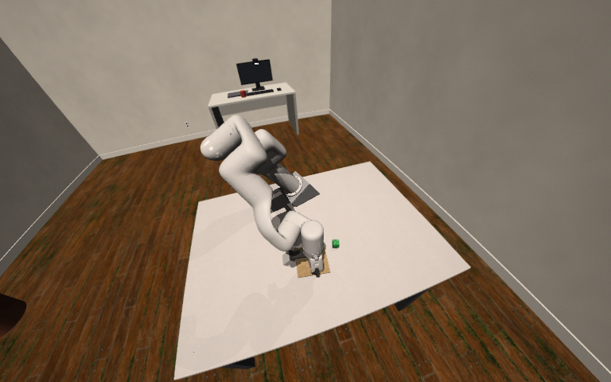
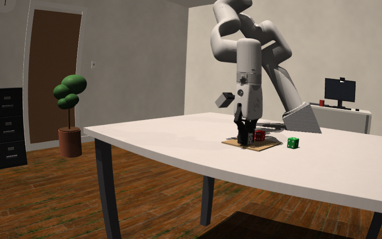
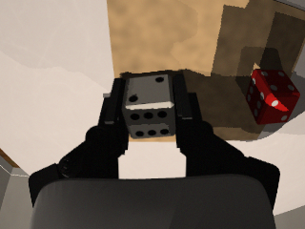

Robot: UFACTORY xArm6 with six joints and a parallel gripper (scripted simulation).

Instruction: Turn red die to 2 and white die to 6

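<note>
Right now my hand is 1 cm above the white die. From my hand the other things lie so: red die 9 cm behind, 1 cm to the left, 1 cm below; then green die 14 cm to the left, 7 cm behind, 1 cm below; then tan mat 4 cm behind, 3 cm below, 1 cm to the left.
</note>
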